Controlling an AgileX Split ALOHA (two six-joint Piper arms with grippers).
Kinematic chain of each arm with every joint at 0, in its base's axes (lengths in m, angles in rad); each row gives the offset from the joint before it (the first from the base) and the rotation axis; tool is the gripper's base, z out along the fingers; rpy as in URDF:
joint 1: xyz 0 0 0.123 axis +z
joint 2: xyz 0 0 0 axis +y
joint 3: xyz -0.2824 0 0.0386 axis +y
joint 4: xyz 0.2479 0 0.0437 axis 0.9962 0 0.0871
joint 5: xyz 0 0 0 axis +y
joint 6: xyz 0.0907 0 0.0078 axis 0.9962 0 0.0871
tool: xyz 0 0 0 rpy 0 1.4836 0
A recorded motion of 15 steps. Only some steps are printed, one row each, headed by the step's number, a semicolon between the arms.
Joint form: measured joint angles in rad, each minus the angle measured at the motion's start. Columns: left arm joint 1, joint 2, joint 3, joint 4, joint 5, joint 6; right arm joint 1, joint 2, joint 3, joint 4, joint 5, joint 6.
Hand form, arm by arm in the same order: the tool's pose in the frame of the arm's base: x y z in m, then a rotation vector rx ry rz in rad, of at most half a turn. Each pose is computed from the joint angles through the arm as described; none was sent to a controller.
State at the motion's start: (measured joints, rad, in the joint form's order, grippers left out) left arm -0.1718 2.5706 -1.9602 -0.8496 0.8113 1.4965; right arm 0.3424 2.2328 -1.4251 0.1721 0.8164 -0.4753
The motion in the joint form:
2: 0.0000 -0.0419 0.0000 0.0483 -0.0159 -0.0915; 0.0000 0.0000 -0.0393 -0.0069 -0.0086 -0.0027
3: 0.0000 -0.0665 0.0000 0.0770 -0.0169 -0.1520; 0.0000 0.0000 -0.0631 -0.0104 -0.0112 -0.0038
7: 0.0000 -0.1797 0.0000 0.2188 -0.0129 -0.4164; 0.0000 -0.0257 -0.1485 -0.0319 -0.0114 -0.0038
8: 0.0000 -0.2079 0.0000 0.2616 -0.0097 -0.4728; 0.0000 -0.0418 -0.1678 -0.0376 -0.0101 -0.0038
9: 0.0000 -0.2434 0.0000 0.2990 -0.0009 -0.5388; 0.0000 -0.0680 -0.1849 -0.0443 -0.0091 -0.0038
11: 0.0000 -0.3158 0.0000 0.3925 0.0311 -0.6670; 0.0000 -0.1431 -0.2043 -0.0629 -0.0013 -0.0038
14: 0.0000 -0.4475 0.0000 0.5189 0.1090 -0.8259; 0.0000 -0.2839 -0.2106 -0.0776 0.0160 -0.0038
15: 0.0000 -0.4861 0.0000 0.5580 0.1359 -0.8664; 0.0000 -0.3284 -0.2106 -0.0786 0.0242 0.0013
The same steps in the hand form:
2: 0.5054 -0.1352 0.0876 1.2906 2.1442 -0.4780; 0.3925 0.1514 0.0911 -1.0603 2.8561 0.1803
3: 0.5058 -0.1338 0.0993 1.2537 2.1679 -0.4647; 0.3979 0.1531 0.0963 -1.0579 2.8293 0.1738
7: 0.5041 -0.1265 0.1526 1.0928 2.2568 -0.3927; 0.4157 0.1579 0.1273 -1.0468 2.7175 0.1406
8: 0.5027 -0.1241 0.1656 1.0657 2.2711 -0.3640; 0.4191 0.1587 0.1393 -1.0419 2.6836 0.1315
9: 0.5002 -0.1219 0.1823 1.0240 2.2856 -0.3453; 0.4215 0.1591 0.1553 -1.0350 2.6417 0.1205
11: 0.4923 -0.1159 0.2151 0.9599 2.3187 -0.2925; 0.4206 0.1576 0.1940 -1.0235 2.5551 0.0927
14: 0.4713 -0.1057 0.2735 0.8811 2.3445 -0.2117; 0.4067 0.1517 0.2573 -0.9931 2.4291 0.0664
15: 0.4636 -0.1020 0.2898 0.8619 2.3522 -0.1819; 0.4001 0.1493 0.2761 -0.9764 2.3970 0.0648

